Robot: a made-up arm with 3 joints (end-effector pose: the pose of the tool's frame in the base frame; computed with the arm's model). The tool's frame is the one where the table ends.
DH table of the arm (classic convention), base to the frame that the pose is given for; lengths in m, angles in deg. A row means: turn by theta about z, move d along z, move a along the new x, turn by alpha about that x. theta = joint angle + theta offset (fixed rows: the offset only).
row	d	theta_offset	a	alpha
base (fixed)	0.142	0	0	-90
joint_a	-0.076	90	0.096	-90
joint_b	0.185	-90	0.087	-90
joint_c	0	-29.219	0.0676	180
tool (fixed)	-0.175	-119.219	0	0
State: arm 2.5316 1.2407 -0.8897
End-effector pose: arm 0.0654 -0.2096 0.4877 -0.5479 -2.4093 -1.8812
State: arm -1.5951 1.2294 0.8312
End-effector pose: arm 0.3009 -0.1903 -0.0144 -0.3423 -1.8021 -1.5707
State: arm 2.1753 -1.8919 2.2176
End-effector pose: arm 0.0943 0.0655 0.2203 0.7085 -1.3612 1.3497
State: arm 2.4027 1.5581 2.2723
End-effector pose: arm -0.0284 -0.2500 0.3493 -1.5772 0.1097 0.0953
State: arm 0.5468 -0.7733 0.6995
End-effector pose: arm -0.2065 0.1560 0.1341 0.5473 0.7700 -0.8597
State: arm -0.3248 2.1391 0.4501
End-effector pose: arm -0.1370 -0.3066 -0.0434 -2.0611 -0.6706 -0.6087
